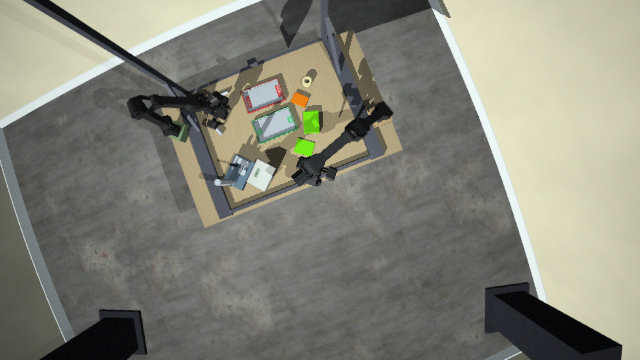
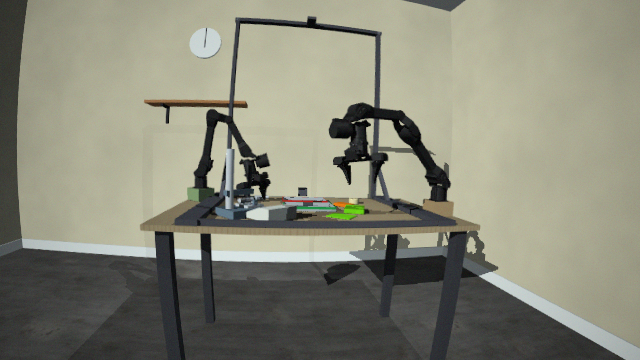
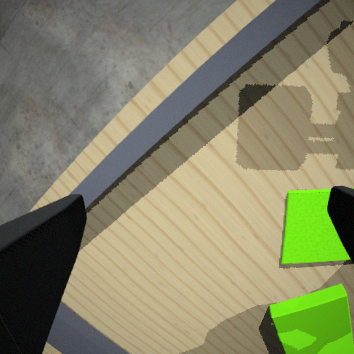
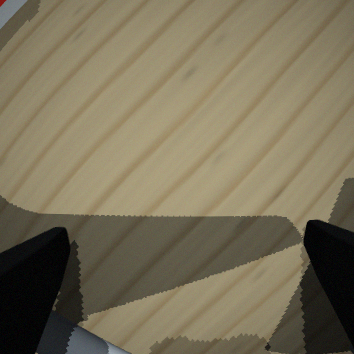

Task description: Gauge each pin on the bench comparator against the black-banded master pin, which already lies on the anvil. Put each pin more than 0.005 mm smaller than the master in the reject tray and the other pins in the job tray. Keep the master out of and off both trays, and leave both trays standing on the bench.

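Places are measured from the left arm's base along level axes (x back, y down, z right), in centimetres.
Pixels of known places: left gripper, between the fingertips: [image 2: 361, 184] [image 3: 209, 202]; right gripper, between the fingertips: [image 1: 227, 116] [image 4: 188, 236]; left arm's base, origin of its link: [image 1: 380, 114] [image 2: 438, 200]; right arm's base, origin of its link: [image 1: 174, 130] [image 2: 200, 187].
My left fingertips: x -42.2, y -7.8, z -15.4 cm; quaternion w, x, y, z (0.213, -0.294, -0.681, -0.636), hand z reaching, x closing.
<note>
Ahead of a thing's pixels: the offset from my left fingertips to its middle. "spot": to the spot under its first point.
The red-rimmed reject tray @(dz +51.3, dx -13.0, dy +13.5 cm) [image 1: 264, 95] [image 4: 11, 13] and green-rimmed job tray @(dz +33.1, dx -13.2, dy +13.5 cm) [image 1: 274, 124] stand on the bench. The comparator @(dz +12.8, dx -36.4, dy +2.0 cm) [image 1: 231, 175] [image 2: 232, 213] stands beside its white display box @(spot: dz +9.6, dx -29.8, dy +9.8 cm) [image 1: 261, 175] [image 2: 272, 213]; the master's black band is too small to make out. One pale pin @(dz +44.1, dx -44.4, dy +13.6 cm) [image 1: 219, 131] lies near the right gripper, and another pale piece @(dz +62.0, dx -34.8, dy +13.6 cm) [image 1: 225, 93] shows beside that arm. My right gripper [image 2: 259, 194] [image 4: 188, 236] is open, low over the bench; a grey pin @(spot: dz +54.3, dx -36.5, dy +13.3 cm) [image 4: 90, 343] shows partly behind its finger at the lower left. My left gripper [image 1: 316, 177] [image 2: 362, 182] [image 3: 209, 202] is open and empty, high above the bench.
A bright green block @(dz +26.8, dx +6.4, dy +13.5 cm) [image 1: 311, 122] [image 2: 354, 209] [image 3: 315, 325], a flat green piece @(dz +15.2, dx -2.5, dy +14.3 cm) [image 1: 304, 147] [image 2: 342, 216] [image 3: 307, 227], an orange block @(dz +41.1, dx +5.3, dy +13.8 cm) [image 1: 300, 99] and a cream ring @(dz +49.1, dx +12.8, dy +13.1 cm) [image 1: 303, 84] lie right of the trays. A dark frame [image 1: 206, 159] edges the bench; the comparator's tall column @(dz +12.5, dx -46.0, dy +0.5 cm) [image 2: 229, 180] rises at the left.
</note>
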